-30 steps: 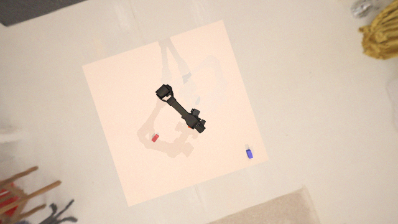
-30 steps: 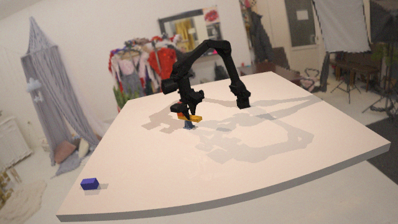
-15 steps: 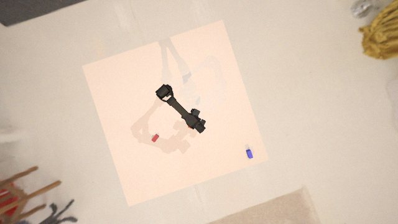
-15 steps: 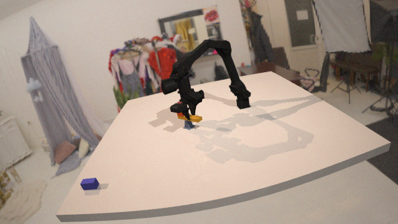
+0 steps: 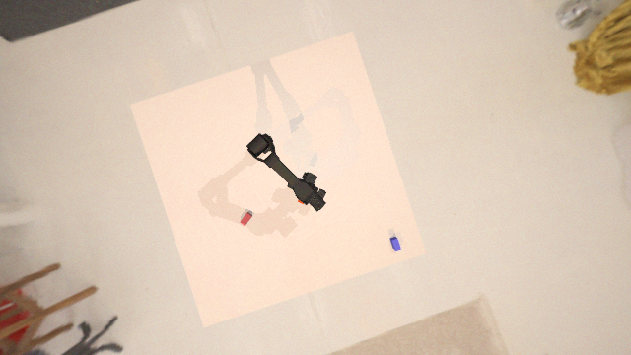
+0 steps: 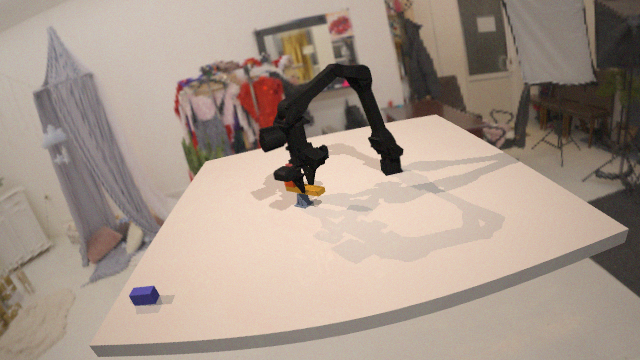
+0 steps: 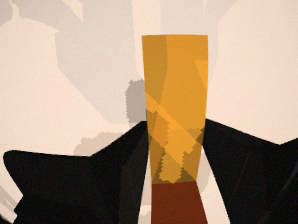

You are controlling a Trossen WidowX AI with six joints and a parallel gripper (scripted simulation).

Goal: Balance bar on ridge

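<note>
Now: the bar 3 cm ahead of my gripper tip, 2 cm to the right of it and 2 cm above it. The rest, counted from my gripper tip: red block: 38 cm to the right, 6 cm ahead, 4 cm below; then blue block: 44 cm ahead, 36 cm to the left, 4 cm below.
</note>
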